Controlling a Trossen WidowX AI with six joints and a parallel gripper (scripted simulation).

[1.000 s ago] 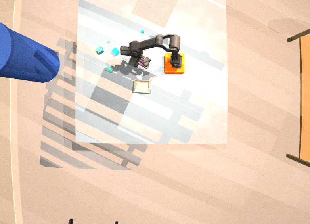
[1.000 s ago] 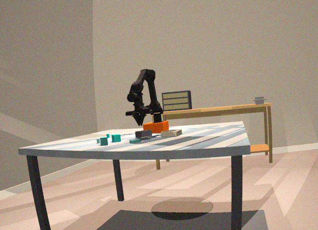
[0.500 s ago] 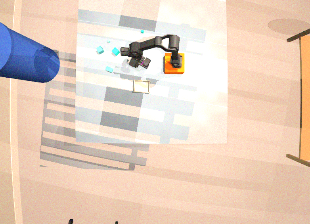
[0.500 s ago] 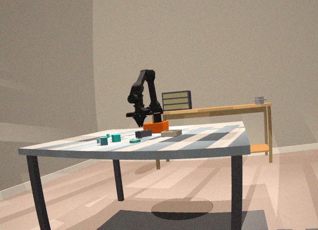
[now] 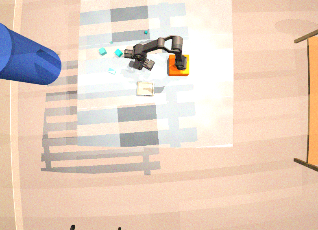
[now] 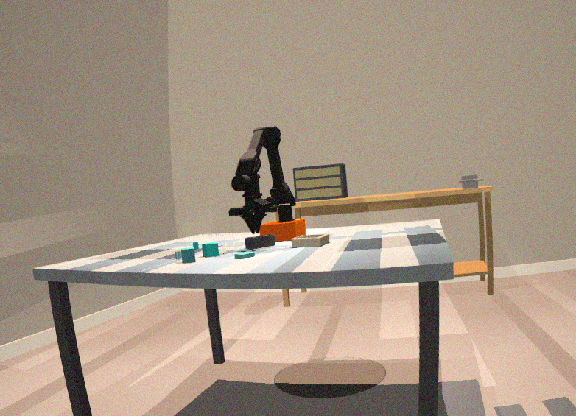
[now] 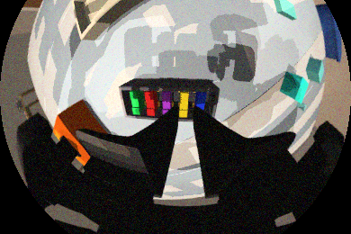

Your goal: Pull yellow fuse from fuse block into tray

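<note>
Right now my gripper tip is 3 cm above the yellow fuse. Round my gripper tip: beige tray 3 cm behind, 20 cm to the left, 5 cm below.
</note>
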